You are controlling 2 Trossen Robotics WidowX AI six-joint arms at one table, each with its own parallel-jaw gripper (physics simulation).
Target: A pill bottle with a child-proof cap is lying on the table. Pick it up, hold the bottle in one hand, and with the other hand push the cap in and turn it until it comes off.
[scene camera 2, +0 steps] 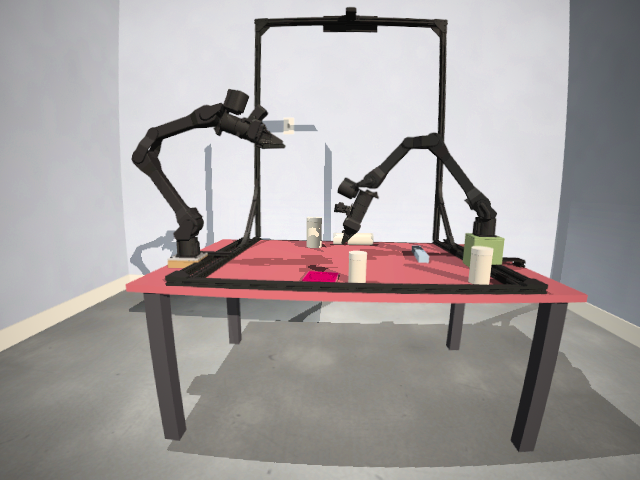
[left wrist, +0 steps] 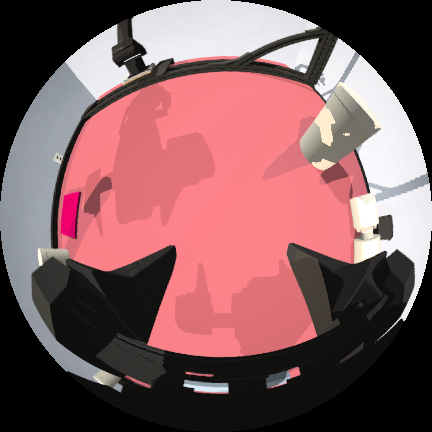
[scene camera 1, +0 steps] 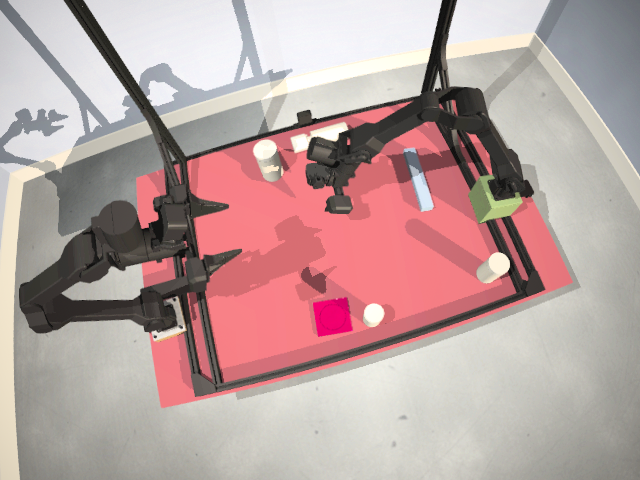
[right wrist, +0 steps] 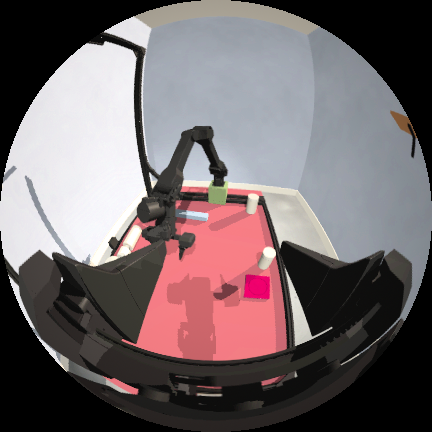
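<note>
A white bottle (scene camera 1: 329, 131) (scene camera 2: 361, 238) (left wrist: 366, 250) (right wrist: 132, 237) lies on its side at the table's back edge. Its white cap (scene camera 1: 299, 142) (left wrist: 364, 212) (right wrist: 124, 251) is on its end, toward the left in scene camera 1. My left gripper (scene camera 1: 328, 190) (scene camera 2: 345, 240) (left wrist: 233, 250) is open and empty, pointing down over the table in front of the bottle, apart from it. One left finger covers part of the bottle in the left wrist view. My right gripper (scene camera 1: 234, 228) (scene camera 2: 284, 146) (right wrist: 224, 247) is open and empty, high above the table's left side.
A wide white cylinder (scene camera 1: 267, 161) (left wrist: 340, 127) stands at the back left. White cylinders stand at front centre (scene camera 1: 373, 315) and front right (scene camera 1: 492, 267). A magenta pad (scene camera 1: 332, 316), a light-blue bar (scene camera 1: 418, 180) and a green block (scene camera 2: 483, 250) are there. A black frame (scene camera 2: 351, 286) rings the table.
</note>
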